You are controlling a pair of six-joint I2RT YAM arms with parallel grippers.
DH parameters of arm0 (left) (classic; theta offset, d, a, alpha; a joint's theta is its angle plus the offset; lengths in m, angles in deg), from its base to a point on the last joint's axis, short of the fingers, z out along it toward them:
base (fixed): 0 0 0 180
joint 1: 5.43 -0.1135 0.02 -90
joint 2: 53.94 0 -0.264 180
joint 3: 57.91 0 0.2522 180
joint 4: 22.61 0 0.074 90
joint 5: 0.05 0 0 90
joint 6: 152.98 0.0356 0 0
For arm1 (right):
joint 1: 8.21 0.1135 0.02 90
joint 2: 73.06 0 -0.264 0
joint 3: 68.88 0 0.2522 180
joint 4: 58.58 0 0.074 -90
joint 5: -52.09 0 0 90
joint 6: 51.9 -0.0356 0 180
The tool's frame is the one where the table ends.
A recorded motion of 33 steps. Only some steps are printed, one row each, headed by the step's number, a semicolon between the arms.
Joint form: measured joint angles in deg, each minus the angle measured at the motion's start. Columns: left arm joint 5, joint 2, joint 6, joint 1, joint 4, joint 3; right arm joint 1, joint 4, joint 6, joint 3, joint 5, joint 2.
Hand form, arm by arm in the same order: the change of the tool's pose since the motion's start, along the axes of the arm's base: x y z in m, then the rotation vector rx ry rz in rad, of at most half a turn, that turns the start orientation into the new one. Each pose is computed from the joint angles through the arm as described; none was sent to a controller.
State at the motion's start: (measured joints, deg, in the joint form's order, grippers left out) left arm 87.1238 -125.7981 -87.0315 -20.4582 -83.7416 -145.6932; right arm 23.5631 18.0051 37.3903 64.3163 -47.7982 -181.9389
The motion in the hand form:
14: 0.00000 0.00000 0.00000 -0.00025 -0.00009 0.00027; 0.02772 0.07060 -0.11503 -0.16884 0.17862 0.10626
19: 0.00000 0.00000 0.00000 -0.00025 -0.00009 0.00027; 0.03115 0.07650 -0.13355 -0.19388 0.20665 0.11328
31: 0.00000 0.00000 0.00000 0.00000 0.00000 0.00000; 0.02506 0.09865 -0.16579 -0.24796 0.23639 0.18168
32: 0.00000 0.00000 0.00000 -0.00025 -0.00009 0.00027; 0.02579 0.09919 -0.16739 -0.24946 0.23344 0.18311
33: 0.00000 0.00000 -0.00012 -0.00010 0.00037 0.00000; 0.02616 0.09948 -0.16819 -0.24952 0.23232 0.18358
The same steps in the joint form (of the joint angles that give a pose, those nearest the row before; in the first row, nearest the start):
14: 0.00 0.00 -0.02 0.00 0.00 0.00; 5.73 -1.77 1.44 0.46 1.64 -16.37
19: 0.00 0.00 -0.02 0.00 0.00 0.00; 6.05 -1.99 1.60 0.46 1.81 -18.75
31: 0.00 0.00 0.00 0.00 0.00 0.00; 8.61 -2.58 3.32 0.46 2.21 -22.84
32: 0.00 0.00 -0.02 0.00 0.00 0.00; 8.61 -2.86 3.47 0.46 2.32 -23.06
33: 0.00 0.00 0.00 0.00 0.00 0.02; 8.61 -3.02 3.52 0.46 2.34 -23.17

